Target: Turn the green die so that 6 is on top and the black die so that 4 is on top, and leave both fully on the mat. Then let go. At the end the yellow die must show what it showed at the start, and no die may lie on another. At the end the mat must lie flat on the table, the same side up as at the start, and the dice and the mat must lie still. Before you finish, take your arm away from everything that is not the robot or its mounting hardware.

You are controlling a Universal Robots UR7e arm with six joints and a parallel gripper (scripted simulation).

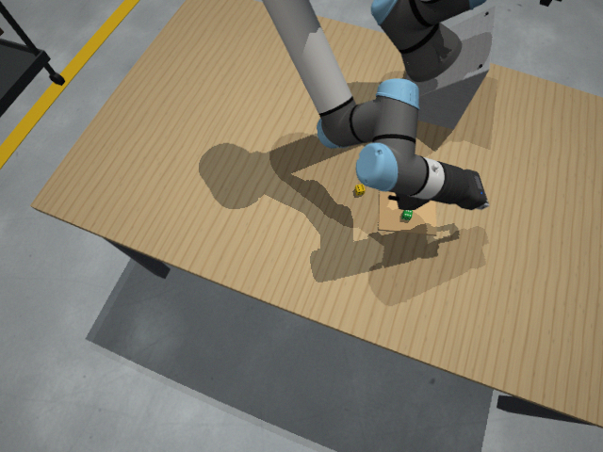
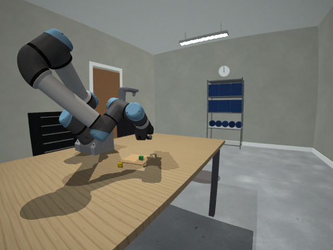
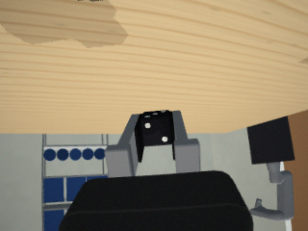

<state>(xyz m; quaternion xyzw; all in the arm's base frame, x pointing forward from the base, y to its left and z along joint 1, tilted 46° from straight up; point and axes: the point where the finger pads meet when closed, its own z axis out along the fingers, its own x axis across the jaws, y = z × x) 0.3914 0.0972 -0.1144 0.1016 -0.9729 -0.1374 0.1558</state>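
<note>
The green die is 30 mm ahead of my hand, 130 mm to the right of it and 90 mm below it. Also, from my hand: yellow die 250 mm to the right, 90 mm below; then black die 10 mm to the left, 10 mm below; then tan mat 130 mm to the right, 100 mm below.
</note>
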